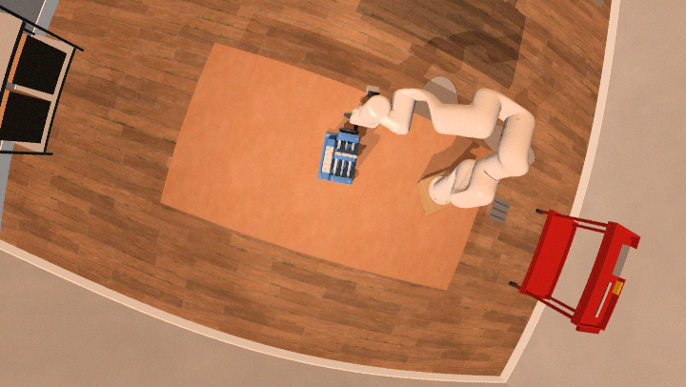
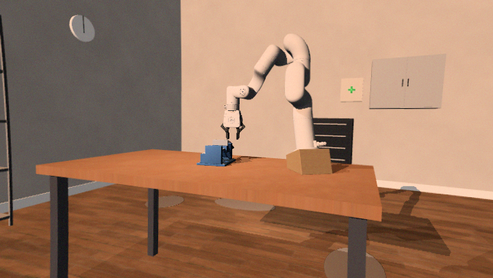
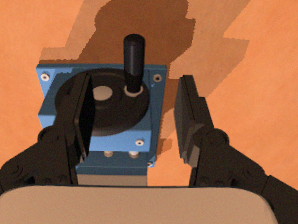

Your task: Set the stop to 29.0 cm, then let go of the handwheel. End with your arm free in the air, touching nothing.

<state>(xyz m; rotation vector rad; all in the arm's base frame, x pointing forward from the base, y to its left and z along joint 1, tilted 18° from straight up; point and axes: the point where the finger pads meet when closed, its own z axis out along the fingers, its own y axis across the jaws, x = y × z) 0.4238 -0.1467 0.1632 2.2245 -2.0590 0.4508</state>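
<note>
My gripper is now 70 mm above the black crank handle and 10 mm to the right of it. The rest, counted from my hand: stop block 140 mm to the left, 40 mm below, 30 mm ahead; then black handwheel 60 mm below, 20 mm to the left, 10 mm ahead.
</note>
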